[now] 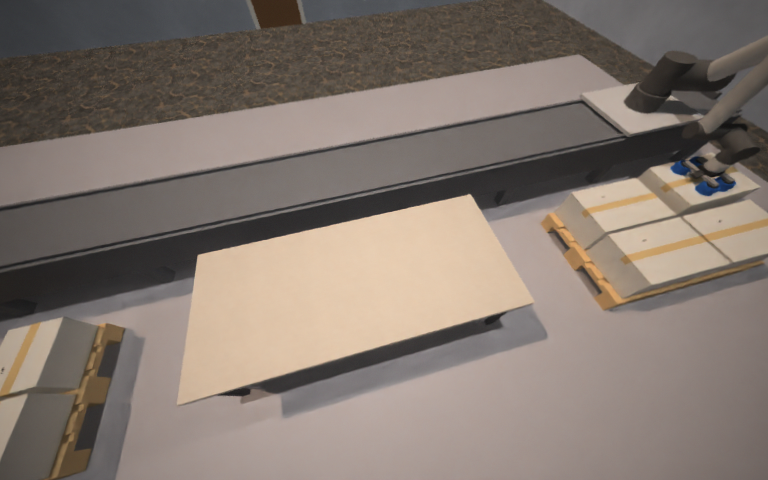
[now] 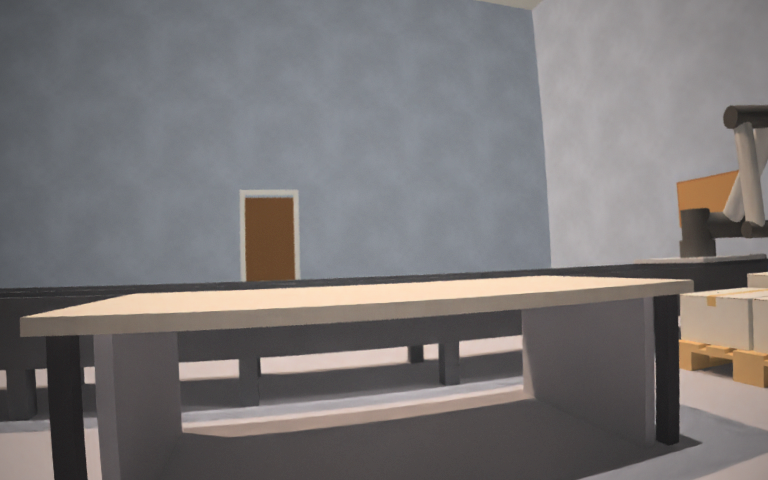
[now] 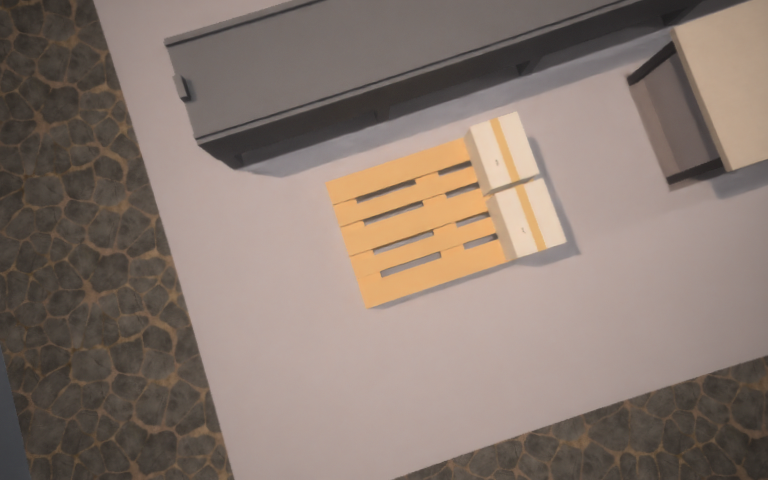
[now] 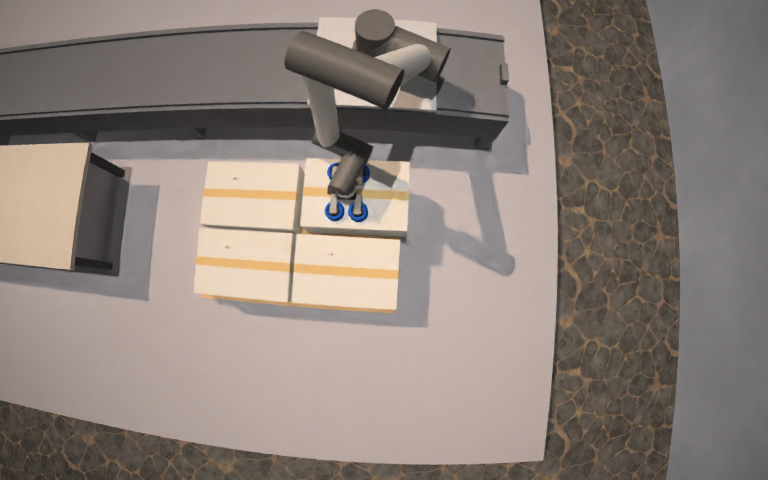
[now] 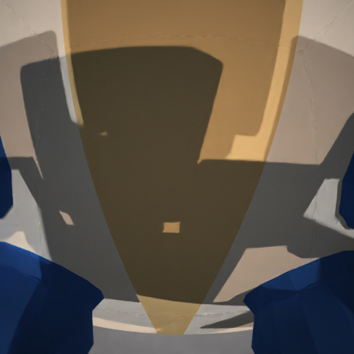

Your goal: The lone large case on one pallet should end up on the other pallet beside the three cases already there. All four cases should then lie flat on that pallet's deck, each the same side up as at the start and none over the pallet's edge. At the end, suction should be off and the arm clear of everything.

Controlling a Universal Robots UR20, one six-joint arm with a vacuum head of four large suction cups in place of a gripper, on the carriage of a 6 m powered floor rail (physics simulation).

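Frame: origin at the arm's base, x right, y back, z down, level; millimetres.
Seen in the pictures: hand, its tool point: (image 1: 695,180); arm's base, origin of its link: (image 1: 640,105) (image 2: 697,257).
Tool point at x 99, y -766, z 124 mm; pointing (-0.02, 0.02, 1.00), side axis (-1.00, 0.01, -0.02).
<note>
Offsets run from my tool point to a thing's top centre. Level surfaces: height alone.
The large case {dz -30, dx -42, dy +1 mm} (image 4: 390,215) (image 1: 688,198) (image 2: 757,280), white with a tan tape stripe, is over the back right corner of the south pallet (image 1: 608,298) (image 2: 750,367). It is level, its top slightly higher than its neighbours'; its underside is hidden. My gripper (image 4: 346,192) (image 1: 704,174) (image 5: 175,240) has its four blue cups on the case's top and holds it. Three similar cases {dz +55, dx +575, dy -10 mm} (image 4: 249,209) {dz +55, dx +578, dy -407 mm} (image 4: 243,283) {dz +55, dx -10, dy -411 mm} (image 4: 345,294) lie flat on that pallet, at back left, front left and front right. Narrow gaps separate the held case from its neighbours.
The north pallet (image 3: 396,169) (image 1: 93,390) bears two cases (image 3: 504,152) (image 3: 526,220) along its table-side end. A table {dz -84 mm} (image 1: 351,294) (image 2: 362,300) stands between the pallets. The rail (image 4: 169,79) (image 1: 311,181) runs behind them; the arm's carriage (image 4: 334,28) is beside the south pallet.
</note>
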